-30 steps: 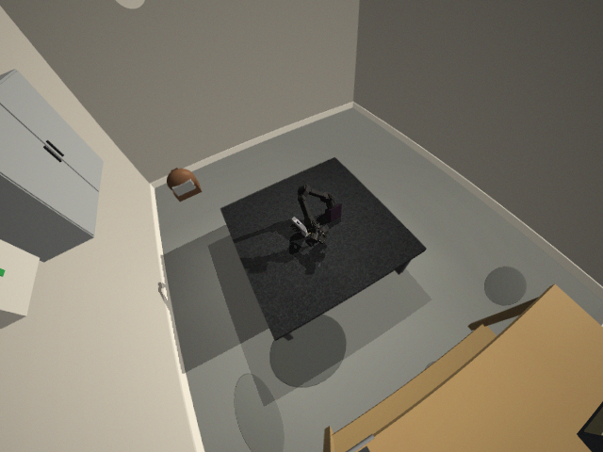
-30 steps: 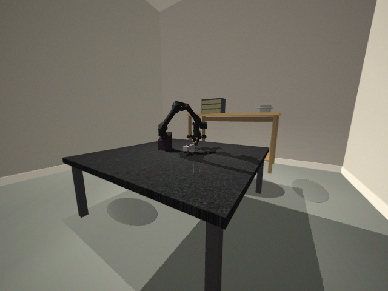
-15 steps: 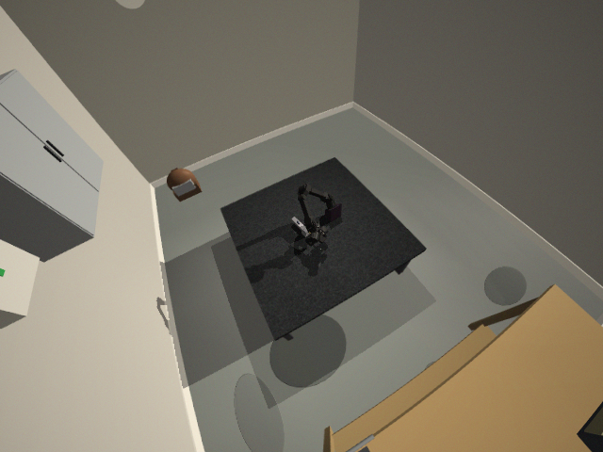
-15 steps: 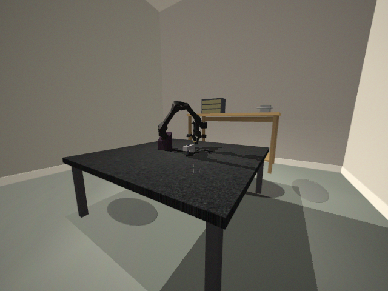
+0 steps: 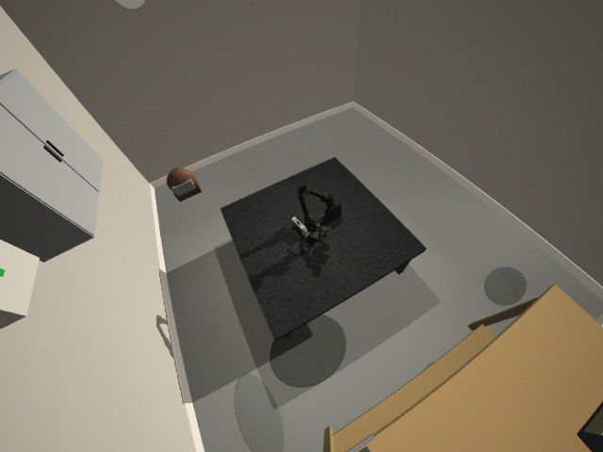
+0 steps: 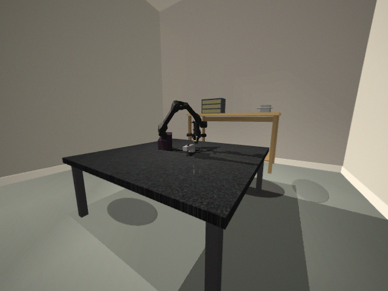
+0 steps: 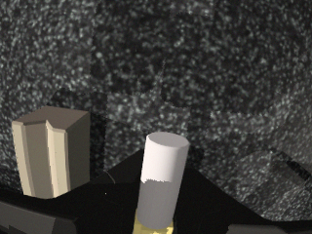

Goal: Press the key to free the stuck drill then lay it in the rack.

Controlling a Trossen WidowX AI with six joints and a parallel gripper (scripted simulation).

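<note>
The drill is 10 mm ahead of my gripper tip, 40 mm to the right of it and 40 mm above it.
</note>
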